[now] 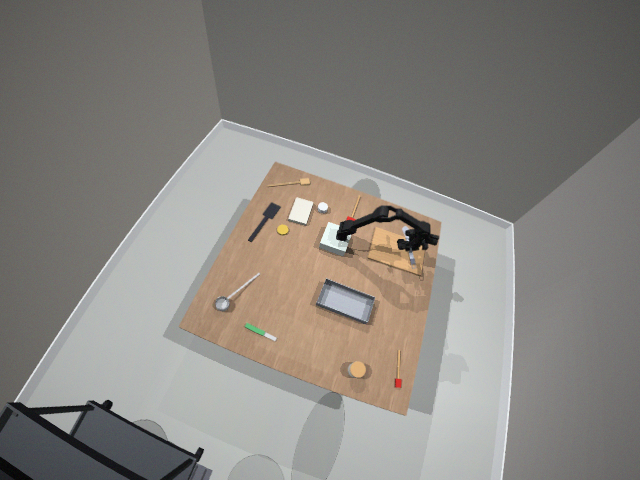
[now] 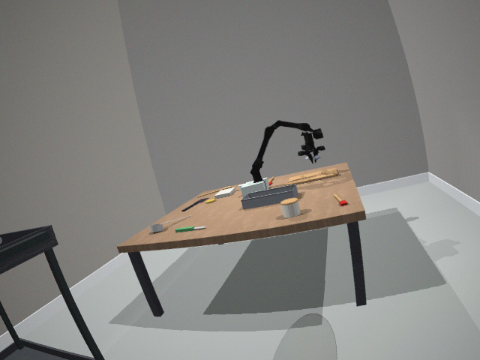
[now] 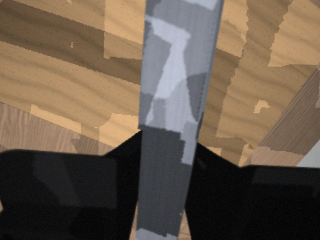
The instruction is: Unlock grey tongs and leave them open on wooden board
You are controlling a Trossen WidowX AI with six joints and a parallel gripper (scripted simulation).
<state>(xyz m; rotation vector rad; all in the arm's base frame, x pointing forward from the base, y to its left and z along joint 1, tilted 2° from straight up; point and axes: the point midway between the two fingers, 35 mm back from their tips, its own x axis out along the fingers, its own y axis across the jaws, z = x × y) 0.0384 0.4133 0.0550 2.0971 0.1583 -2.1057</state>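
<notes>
My gripper tip is now 40 mm past the wooden board, 30 mm to the left of it and 100 mm above it. From my gripper tip the other things lie so: lidded canister: 720 mm ahead, 230 mm to the right, 70 mm below; then grey roasting tin: 360 mm ahead, 330 mm to the right, 80 mm below; then red-tipped tool: 710 mm ahead, 10 mm to the left, 100 mm below.
</notes>
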